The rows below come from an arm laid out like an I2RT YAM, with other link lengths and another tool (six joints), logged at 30 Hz.
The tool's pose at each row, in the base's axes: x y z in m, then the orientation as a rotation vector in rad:
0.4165, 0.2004, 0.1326, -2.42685, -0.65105, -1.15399
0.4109, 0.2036, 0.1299, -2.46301, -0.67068, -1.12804
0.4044, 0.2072, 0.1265, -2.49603, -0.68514, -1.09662
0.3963, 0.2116, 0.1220, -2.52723, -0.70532, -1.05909
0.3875, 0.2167, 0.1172, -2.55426, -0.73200, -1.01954
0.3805, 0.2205, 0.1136, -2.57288, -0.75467, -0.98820
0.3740, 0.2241, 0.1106, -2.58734, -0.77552, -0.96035
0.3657, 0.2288, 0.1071, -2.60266, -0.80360, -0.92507
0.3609, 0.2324, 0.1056, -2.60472, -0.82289, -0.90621
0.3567, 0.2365, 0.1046, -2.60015, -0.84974, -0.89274
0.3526, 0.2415, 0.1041, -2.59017, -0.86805, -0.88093
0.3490, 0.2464, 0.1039, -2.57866, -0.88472, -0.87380
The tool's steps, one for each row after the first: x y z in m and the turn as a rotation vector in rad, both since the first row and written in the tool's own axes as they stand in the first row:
-0.0045, -0.0054, -0.0002, -0.01454, -0.03412, -0.01197
-0.0099, -0.0115, -0.0004, -0.02511, -0.06854, -0.01857
-0.0169, -0.0190, -0.0005, -0.03148, -0.10622, -0.02747
-0.0244, -0.0274, -0.0005, -0.03373, -0.14414, -0.03996
-0.0302, -0.0339, -0.0008, -0.03369, -0.17317, -0.05069
-0.0353, -0.0400, -0.0012, -0.03230, -0.19816, -0.06052
-0.0416, -0.0480, -0.0018, -0.02850, -0.22883, -0.07385
-0.0445, -0.0534, -0.0021, -0.02133, -0.24341, -0.08306
-0.0467, -0.0590, -0.0020, -0.01056, -0.25361, -0.09789
-0.0481, -0.0653, -0.0017, 0.00350, -0.25924, -0.10639
-0.0491, -0.0713, -0.0013, 0.01680, -0.26139, -0.11472

